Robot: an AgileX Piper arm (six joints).
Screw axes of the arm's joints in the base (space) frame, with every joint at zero. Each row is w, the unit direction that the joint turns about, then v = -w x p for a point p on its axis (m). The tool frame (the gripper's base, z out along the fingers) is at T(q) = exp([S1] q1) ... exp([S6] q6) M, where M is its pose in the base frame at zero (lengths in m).
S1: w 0 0 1 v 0 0 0
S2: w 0 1 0 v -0.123 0 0
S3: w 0 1 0 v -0.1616 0 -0.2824
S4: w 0.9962 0 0.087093 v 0 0.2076 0
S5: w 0 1 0 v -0.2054 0 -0.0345
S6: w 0.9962 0 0.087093 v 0 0.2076 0
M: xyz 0.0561 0 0.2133 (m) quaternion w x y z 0.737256 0 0.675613 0
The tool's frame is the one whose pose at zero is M.
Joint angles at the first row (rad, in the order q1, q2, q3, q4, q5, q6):
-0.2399, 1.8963, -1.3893, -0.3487, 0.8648, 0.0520
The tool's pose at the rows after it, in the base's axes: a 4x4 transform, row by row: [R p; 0 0 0 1], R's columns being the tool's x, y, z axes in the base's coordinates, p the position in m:
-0.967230, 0.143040, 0.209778, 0.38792; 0.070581, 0.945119, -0.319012, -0.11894; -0.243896, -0.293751, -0.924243, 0.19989; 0, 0, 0, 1
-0.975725, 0.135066, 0.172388, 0.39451; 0.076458, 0.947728, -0.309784, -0.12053; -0.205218, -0.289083, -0.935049, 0.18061; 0, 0, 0, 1
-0.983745, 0.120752, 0.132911, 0.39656; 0.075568, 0.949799, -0.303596, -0.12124; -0.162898, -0.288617, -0.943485, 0.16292; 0, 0, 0, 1
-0.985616, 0.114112, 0.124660, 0.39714; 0.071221, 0.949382, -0.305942, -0.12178; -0.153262, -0.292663, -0.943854, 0.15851; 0, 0, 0, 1
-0.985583, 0.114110, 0.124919, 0.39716; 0.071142, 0.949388, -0.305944, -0.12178; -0.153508, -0.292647, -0.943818, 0.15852; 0, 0, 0, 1
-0.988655, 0.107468, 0.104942, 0.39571; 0.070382, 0.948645, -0.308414, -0.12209; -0.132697, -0.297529, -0.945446, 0.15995; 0, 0, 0, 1
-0.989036, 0.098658, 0.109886, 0.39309; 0.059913, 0.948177, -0.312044, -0.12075; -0.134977, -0.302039, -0.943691, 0.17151; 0, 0, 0, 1
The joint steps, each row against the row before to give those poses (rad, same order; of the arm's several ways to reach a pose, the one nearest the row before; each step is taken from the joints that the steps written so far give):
0.0007, 0.0640, -0.0490, 0.0021, 0.0080, 0.0090
0.0001, 0.0577, -0.0167, 0.0003, 0.0003, 0.0037
0.0002, 0.0431, 0.0000, -0.0047, 0.0000, 0.0004
0.0000, 0.0111, 0.0000, -0.0066, -0.0021, 0.0000
0.0000, 0.0000, 0.0000, 0.0000, -0.0003, 0.0000
0.0000, -0.0012, -0.0049, -0.0019, 0.0257, -0.0076
0.0023, -0.0278, -0.0018, 0.0030, 0.0232, -0.0172

